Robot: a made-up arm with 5 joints.
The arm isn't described. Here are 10 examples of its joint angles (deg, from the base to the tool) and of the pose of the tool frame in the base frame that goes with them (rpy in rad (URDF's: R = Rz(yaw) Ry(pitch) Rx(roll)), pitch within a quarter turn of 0, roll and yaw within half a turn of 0; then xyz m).
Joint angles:
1: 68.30 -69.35 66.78 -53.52 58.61
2: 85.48 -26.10 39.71 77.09 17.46
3: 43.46 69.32 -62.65 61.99 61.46
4: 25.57 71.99 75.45 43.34 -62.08
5: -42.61 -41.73 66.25 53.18 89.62
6: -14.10 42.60 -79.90 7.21 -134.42
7: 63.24 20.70 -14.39 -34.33 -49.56
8: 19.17 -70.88 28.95 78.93 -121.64
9: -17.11 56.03 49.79 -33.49 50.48
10: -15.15 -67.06 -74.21 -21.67 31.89
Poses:
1: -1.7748 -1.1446 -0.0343 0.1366 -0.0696 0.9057
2: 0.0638 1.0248 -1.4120 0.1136 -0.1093 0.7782
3: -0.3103 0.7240 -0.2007 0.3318 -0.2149 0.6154
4: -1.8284 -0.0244 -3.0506 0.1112 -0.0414 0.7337
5: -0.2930 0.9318 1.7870 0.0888 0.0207 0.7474
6: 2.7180 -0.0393 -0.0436 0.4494 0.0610 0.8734
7: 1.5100 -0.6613 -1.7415 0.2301 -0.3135 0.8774
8: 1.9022 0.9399 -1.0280 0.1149 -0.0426 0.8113
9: -0.1931 0.7487 0.7545 0.2410 0.0540 0.6050
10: 2.8794 0.2322 -3.0546 -0.1518 -0.0625 0.9706
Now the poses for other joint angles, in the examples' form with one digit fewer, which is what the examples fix.
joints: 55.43 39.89 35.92 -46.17 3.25
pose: 0.209 -0.034 -1.057 0.250 -0.234 0.682
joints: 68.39 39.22 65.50 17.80 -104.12
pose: -0.570 0.626 2.569 0.102 -0.089 0.682
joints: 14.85 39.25 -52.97 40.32 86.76
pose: -1.027 0.250 0.293 0.429 -0.083 0.762
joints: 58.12 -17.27 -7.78 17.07 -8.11
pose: 0.527 -0.652 -1.256 0.216 -0.210 0.941
